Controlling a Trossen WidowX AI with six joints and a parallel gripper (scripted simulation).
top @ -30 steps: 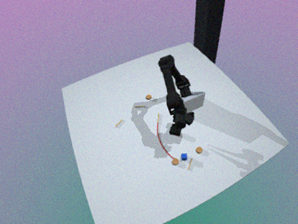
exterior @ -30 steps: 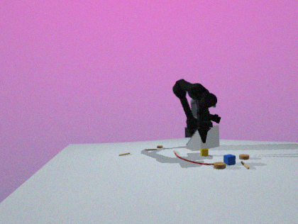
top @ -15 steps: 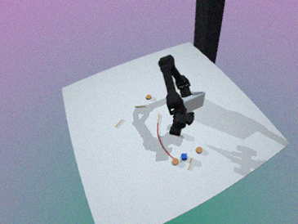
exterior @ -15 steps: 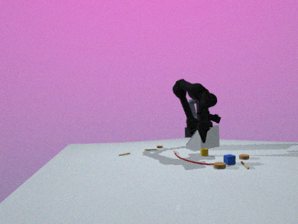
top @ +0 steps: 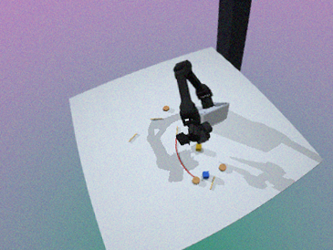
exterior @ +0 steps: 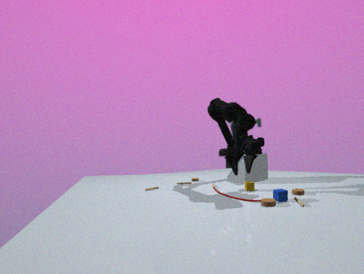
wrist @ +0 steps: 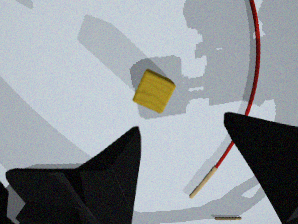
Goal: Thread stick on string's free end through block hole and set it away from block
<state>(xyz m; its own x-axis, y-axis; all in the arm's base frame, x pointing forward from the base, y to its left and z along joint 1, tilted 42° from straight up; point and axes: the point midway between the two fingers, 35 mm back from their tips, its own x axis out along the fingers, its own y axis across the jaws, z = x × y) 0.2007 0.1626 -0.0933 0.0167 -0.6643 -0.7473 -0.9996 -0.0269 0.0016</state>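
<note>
My gripper tip is now 50 mm above the yellow block, 20 mm to the right of it and 20 mm past it. From my gripper tip the other things lie so: blue cube (180 mm to the left, 50 mm below, 30 mm ahead).
</note>
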